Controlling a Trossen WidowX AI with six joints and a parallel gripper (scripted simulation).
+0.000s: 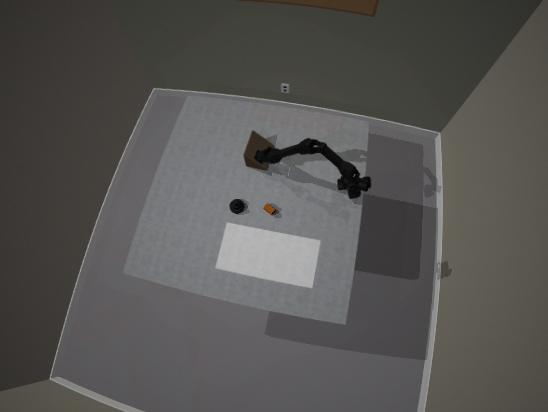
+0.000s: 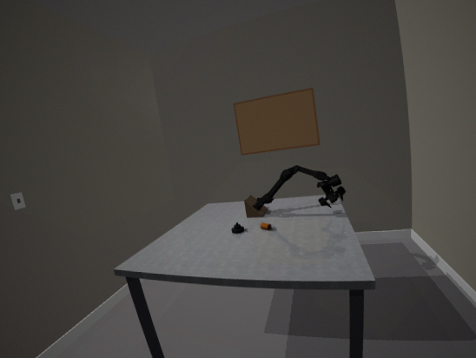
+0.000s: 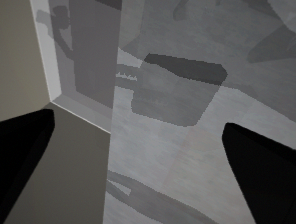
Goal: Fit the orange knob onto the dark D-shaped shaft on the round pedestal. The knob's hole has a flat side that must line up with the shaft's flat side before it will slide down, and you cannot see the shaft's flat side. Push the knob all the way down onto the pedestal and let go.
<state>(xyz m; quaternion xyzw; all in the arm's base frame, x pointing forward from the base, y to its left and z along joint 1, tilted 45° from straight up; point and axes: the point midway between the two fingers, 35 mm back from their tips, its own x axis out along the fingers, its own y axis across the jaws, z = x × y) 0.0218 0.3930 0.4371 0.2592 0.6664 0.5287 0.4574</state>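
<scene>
The orange knob lies 28 cm ahead of my gripper tip, 45 cm to the right of it and 5 cm below it. Round my gripper tip: round pedestal: 31 cm ahead, 63 cm to the right, 4 cm below.
</scene>
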